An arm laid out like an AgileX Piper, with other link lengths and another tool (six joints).
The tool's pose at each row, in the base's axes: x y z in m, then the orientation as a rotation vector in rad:
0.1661, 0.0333, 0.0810, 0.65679, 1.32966, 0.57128
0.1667, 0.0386, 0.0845, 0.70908, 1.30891, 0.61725
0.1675, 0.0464, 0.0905, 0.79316, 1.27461, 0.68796
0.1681, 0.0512, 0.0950, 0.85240, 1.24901, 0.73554
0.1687, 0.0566, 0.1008, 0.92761, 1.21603, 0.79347
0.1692, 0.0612, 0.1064, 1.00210, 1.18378, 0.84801
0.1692, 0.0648, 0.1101, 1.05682, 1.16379, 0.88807
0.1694, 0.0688, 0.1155, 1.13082, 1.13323, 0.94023
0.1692, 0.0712, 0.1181, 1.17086, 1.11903, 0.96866
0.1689, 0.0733, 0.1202, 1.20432, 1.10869, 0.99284
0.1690, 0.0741, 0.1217, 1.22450, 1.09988, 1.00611
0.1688, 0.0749, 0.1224, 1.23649, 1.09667, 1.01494
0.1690, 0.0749, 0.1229, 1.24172, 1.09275, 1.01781
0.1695, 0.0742, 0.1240, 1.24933, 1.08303, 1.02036
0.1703, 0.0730, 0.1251, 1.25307, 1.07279, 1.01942
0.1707, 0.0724, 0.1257, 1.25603, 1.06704, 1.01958
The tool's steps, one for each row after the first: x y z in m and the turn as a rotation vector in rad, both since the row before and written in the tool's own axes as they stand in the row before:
0.0015, 0.0062, 0.0004, 0.00689, -0.00594, 0.06526
0.0022, 0.0096, 0.0006, 0.01325, -0.00945, 0.10303
0.0015, 0.0064, 0.0004, 0.01052, -0.00728, 0.07142
0.0019, 0.0077, 0.0004, 0.01514, -0.00899, 0.08918
0.0019, 0.0070, 0.0003, 0.01738, -0.00810, 0.08637
0.0021, 0.0047, -0.0003, 0.01532, -0.00204, 0.06251
0.0023, 0.0063, -0.0002, 0.02052, -0.00497, 0.08400
0.0018, 0.0030, -0.0005, 0.01277, -0.00027, 0.04487
0.0017, 0.0024, -0.0006, 0.01164, 0.00139, 0.03727
0.0006, 0.0016, 0.0000, 0.00604, -0.00149, 0.02237
0.0007, 0.0008, -0.0003, 0.00453, 0.00105, 0.01328
0.0000, 0.0005, 0.0002, 0.00081, -0.00175, 0.00592
-0.0007, 0.0011, 0.0006, -0.00067, -0.00609, 0.00880
-0.0011, 0.0010, 0.0010, -0.00288, -0.00781, 0.00461
-0.0005, 0.0006, 0.0005, -0.00115, -0.00412, 0.00351

